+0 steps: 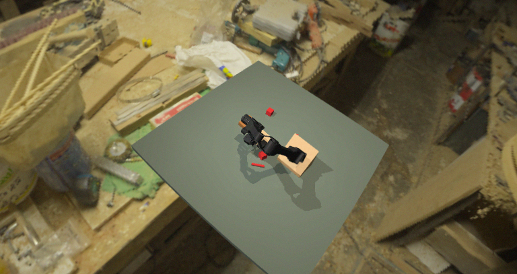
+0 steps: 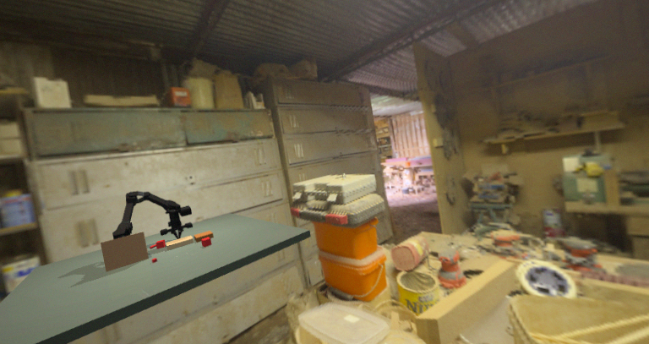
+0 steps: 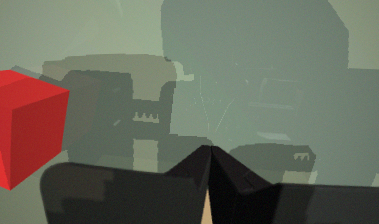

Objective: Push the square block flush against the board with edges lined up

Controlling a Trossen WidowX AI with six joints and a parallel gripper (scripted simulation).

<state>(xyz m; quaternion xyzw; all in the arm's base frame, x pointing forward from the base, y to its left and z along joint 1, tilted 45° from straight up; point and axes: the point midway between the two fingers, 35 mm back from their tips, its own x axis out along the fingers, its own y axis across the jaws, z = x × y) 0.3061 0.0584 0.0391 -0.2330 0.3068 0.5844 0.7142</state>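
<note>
My gripper tip is 1 cm past the light tan board, 8 cm to the left of it and 1 cm below it. The rest, counted from my gripper tip: square block 12 cm ahead, 12 cm to the right, 1 cm above; then red stick 11 cm behind, 10 cm to the left.
</note>
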